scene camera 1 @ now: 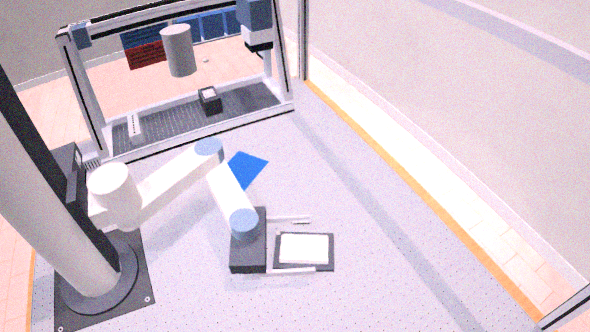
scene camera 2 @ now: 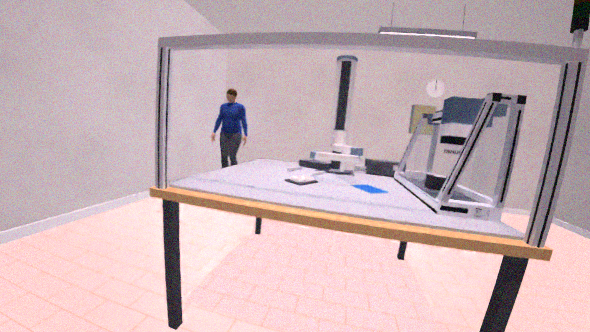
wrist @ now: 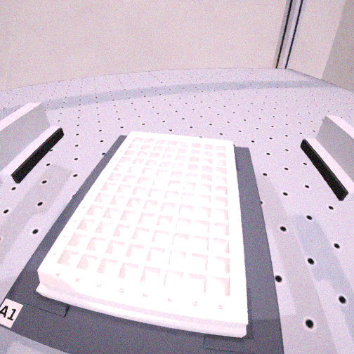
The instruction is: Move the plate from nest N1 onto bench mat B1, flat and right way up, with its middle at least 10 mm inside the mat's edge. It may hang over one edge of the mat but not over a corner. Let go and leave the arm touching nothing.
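Seen in the pictures: gripper, fingertip midpoint: [scene camera 1: 312, 242] [scene camera 2: 299, 172]; arm's base, link origin: [scene camera 1: 101, 277] [scene camera 2: 334, 172].
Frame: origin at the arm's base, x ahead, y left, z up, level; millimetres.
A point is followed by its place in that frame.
Note:
The white plate [scene camera 1: 304, 248] {y -173, x 572, z 38 mm} [scene camera 2: 302, 178] {y -163, x 596, z 38 mm} [wrist: 160, 215] lies flat in the dark nest N1 [scene camera 1: 331, 254] {y -217, x 631, z 25 mm} [wrist: 261, 250], wells facing up. A label marked A1 shows at the nest's near left corner in the wrist view. My gripper [scene camera 1: 311, 245] {y -185, x 589, z 70 mm} [wrist: 181, 120] is open and empty. Its two fingers stand wide apart, one beyond each long side of the plate, with space between the pads and the plate; their exact height over it is hard to tell. The blue bench mat B1 [scene camera 1: 247, 167] {y 216, x 554, z 15 mm} [scene camera 2: 370, 189] {y 216, x 546, z 15 mm} lies bare, and the arm hides part of it in scene camera 1.
The arm's column [scene camera 1: 75, 220] {y -36, x 68, z 277 mm} [scene camera 2: 343, 100] {y 6, x 77, z 561 mm} stands on a dark base plate. A framed machine [scene camera 1: 200, 131] {y 450, x 450, z 52 mm} [scene camera 2: 448, 197] {y 483, x 850, z 88 mm} with a dark deck stands beyond the mat, holding a small black block [scene camera 1: 210, 102] {y 515, x 521, z 124 mm}. An upright post [scene camera 1: 303, 40] {y 684, x 1016, z 219 mm} rises at the table's edge.

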